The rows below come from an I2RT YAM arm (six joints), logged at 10 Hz.
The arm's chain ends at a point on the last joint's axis. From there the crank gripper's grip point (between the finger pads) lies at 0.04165 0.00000 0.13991 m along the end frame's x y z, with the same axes.
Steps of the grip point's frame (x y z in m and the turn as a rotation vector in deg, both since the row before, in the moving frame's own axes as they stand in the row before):
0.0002, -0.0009, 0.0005, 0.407, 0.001, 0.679
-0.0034, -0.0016, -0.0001, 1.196, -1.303, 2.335
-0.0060, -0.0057, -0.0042, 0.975, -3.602, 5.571
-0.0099, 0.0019, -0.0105, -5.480, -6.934, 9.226
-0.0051, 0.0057, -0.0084, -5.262, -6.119, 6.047
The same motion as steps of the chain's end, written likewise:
0.0002, -0.0004, 0.0005, 0.407, 0.001, 0.679
-0.0002, -0.0003, -0.0010, 1.196, -1.303, 2.335
0.0029, -0.0069, -0.0066, 0.975, -3.602, 5.571
0.0088, -0.0169, -0.0135, -5.480, -6.934, 9.226
0.0109, -0.0109, -0.0112, -5.262, -6.119, 6.047

